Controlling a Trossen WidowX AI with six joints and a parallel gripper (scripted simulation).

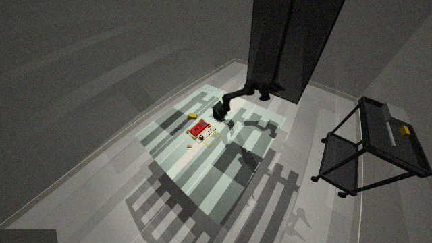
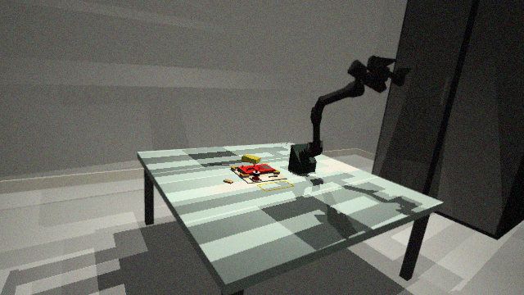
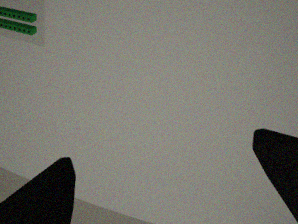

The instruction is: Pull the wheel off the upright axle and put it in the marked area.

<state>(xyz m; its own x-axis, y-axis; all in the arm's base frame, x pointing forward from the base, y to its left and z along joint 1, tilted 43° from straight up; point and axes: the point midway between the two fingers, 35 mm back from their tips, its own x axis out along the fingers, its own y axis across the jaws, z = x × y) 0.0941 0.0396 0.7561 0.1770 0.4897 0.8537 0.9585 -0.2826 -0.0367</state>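
Right now the wheel is 33 cm ahead of my gripper tip, 50 cm to the right of it and 61 cm below it. From my gripper tip the other things lie so: yellow block: 21 cm ahead, 82 cm to the right, 64 cm below; dark axle: 33 cm ahead, 50 cm to the right, 62 cm below; brown piece: 48 cm ahead, 51 cm to the right, 65 cm below.
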